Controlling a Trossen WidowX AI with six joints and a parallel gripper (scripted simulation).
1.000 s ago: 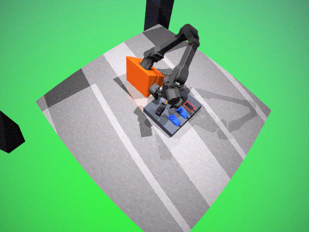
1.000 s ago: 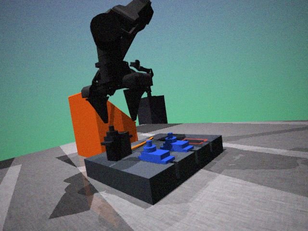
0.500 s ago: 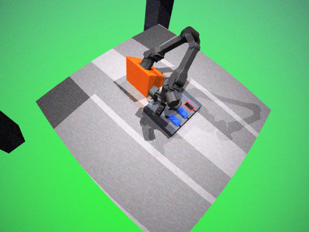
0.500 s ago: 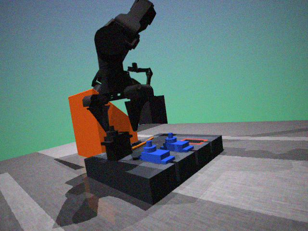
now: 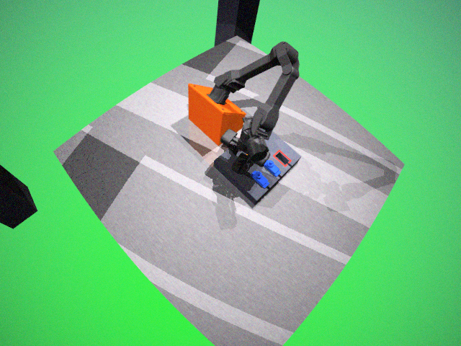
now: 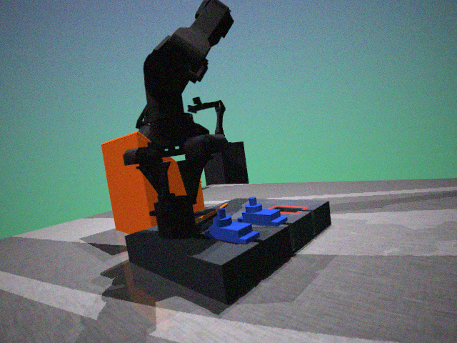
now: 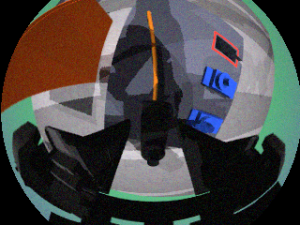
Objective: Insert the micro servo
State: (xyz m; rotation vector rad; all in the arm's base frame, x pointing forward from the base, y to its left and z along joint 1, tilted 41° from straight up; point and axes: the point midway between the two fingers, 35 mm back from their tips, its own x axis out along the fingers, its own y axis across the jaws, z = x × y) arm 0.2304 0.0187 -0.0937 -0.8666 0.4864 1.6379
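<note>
My gripper tip is 10 mm past the dark deck, 80 mm to the right of it and 70 mm above it.
</note>
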